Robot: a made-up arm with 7 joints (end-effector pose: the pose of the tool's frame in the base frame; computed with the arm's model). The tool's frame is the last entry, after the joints. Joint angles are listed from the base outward.
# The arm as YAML. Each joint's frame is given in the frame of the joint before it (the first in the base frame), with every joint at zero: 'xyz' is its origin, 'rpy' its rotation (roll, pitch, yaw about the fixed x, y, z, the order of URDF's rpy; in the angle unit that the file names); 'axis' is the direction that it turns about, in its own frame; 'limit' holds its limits. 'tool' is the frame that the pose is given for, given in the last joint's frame.
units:
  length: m
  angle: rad
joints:
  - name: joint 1
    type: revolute
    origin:
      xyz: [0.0, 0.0, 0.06]
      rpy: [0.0, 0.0, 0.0]
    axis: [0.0, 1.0, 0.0]
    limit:
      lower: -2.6
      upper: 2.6
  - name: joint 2
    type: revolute
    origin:
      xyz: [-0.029, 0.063, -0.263]
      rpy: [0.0, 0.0, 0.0]
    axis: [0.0, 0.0, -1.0]
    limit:
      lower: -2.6
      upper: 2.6
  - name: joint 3
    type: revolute
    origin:
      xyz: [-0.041, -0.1, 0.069]
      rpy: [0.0, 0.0, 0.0]
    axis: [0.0, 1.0, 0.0]
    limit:
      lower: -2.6
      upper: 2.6
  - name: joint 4
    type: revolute
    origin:
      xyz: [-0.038, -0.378, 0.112]
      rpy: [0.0, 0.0, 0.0]
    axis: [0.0, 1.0, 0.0]
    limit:
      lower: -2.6
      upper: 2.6
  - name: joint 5
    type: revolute
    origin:
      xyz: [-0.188, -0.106, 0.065]
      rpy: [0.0, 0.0, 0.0]
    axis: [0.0, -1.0, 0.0]
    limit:
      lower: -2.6
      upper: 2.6
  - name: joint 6
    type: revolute
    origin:
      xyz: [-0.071, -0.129, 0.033]
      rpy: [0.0, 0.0, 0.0]
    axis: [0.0, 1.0, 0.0]
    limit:
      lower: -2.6
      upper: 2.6
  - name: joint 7
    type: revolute
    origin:
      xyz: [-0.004, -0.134, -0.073]
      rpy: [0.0, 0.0, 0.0]
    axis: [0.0, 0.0, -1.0]
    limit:
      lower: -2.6
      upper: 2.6
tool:
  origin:
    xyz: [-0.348, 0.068, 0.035]
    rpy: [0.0, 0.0, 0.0]
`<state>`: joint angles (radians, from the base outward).
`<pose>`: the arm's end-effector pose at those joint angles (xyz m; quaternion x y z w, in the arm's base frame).
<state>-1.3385 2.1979 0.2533 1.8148 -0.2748 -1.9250 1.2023</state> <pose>-0.1882 0.2785 -0.3966 0.6795 0.2212 -0.6994 0.0141</pose>
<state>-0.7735 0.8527 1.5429 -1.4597 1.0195 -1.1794 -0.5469</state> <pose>-0.2667 -0.5949 -0.7291 -0.4915 -0.8002 -0.2809 0.1978</pose>
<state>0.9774 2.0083 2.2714 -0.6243 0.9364 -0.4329 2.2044</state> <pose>-0.4820 0.0008 0.6131 0.4118 0.1156 0.7456 0.5109</pose>
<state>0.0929 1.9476 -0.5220 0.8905 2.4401 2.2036 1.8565</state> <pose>-0.4879 0.3738 -0.0194 0.0408 -0.0507 0.9427 0.3272</pose>
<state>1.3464 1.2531 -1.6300 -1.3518 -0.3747 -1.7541 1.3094</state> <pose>-0.4564 -0.1320 0.4524 0.3603 -0.7426 0.4147 0.3831</pose>
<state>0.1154 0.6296 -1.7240 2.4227 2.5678 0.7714 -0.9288</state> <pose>-0.9888 -0.6100 -0.2385 -0.3587 -0.3219 0.1481 0.8636</pose>
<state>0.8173 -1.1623 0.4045 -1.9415 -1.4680 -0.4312 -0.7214</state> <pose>0.2040 -0.7393 -0.7653 0.3610 0.0049 0.6975 0.6190</pose>
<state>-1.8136 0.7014 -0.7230 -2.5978 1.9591 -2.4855 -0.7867</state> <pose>0.5359 -0.7705 -0.4895 -0.3065 -0.8866 -0.3407 0.0631</pose>
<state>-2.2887 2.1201 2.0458 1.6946 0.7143 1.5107 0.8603</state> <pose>0.8635 0.0563 -0.0687 -0.3962 0.3033 0.6759 0.5424</pose>
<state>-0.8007 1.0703 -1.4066 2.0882 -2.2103 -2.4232 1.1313</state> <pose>-0.3852 0.0705 -0.4114 0.3315 0.0421 -0.8014 0.4961</pose>
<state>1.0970 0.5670 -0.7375 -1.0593 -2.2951 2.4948 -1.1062</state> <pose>-0.4685 -0.8884 0.5326 -0.6420 -0.6074 0.3692 0.2874</pose>
